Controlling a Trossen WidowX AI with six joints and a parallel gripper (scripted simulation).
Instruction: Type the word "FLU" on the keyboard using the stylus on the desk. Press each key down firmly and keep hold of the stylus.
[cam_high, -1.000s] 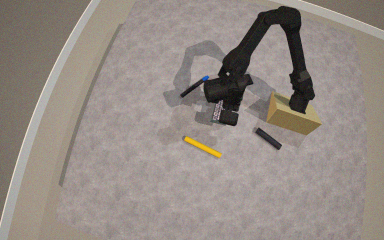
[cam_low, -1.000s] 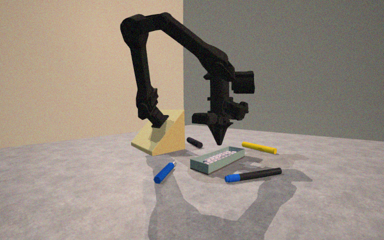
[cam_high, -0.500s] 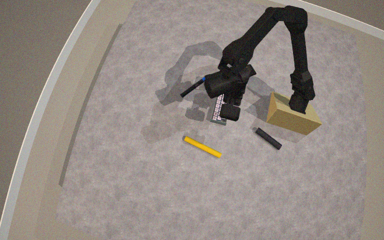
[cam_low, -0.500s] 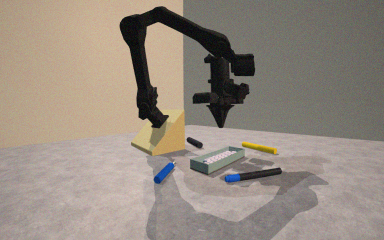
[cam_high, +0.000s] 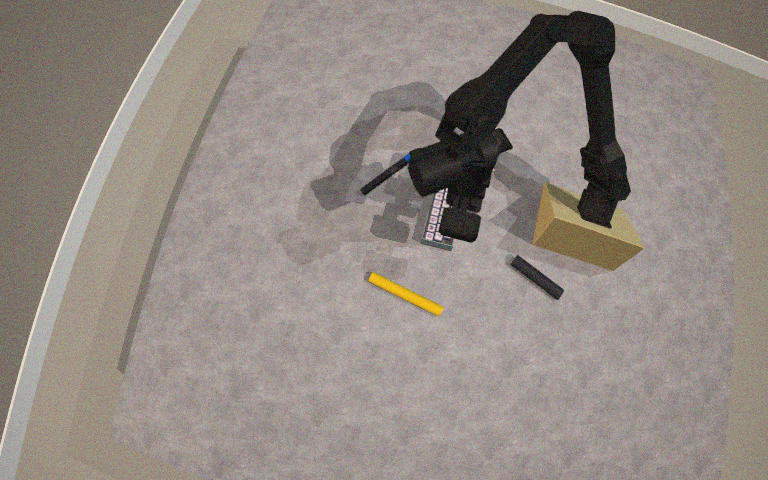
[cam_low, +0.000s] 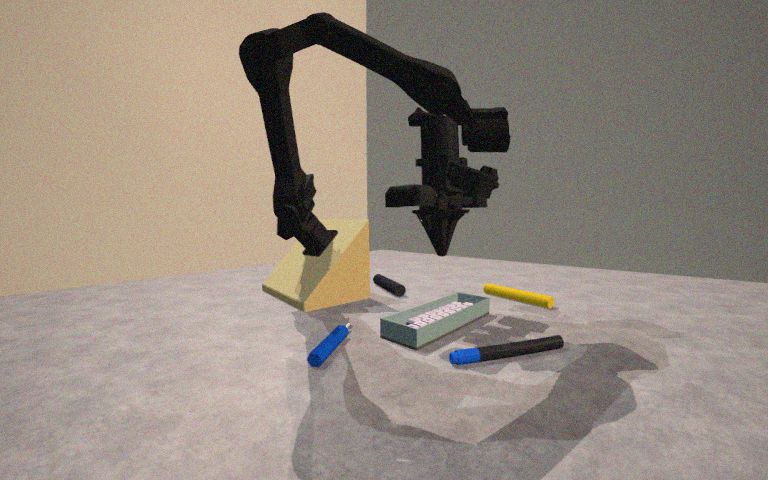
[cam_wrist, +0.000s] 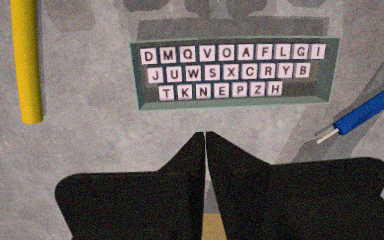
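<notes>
Right now my gripper tip is 30 mm past the blue stylus, 170 mm to the left of it and 90 mm above it. Round my gripper tip: yellow stick (50 mm ahead, 160 mm to the left, 80 mm below); blue-capped pen (140 mm ahead, 90 mm to the right, 90 mm below); grey stylus tip (50 mm behind, 140 mm to the right, 90 mm below).
</notes>
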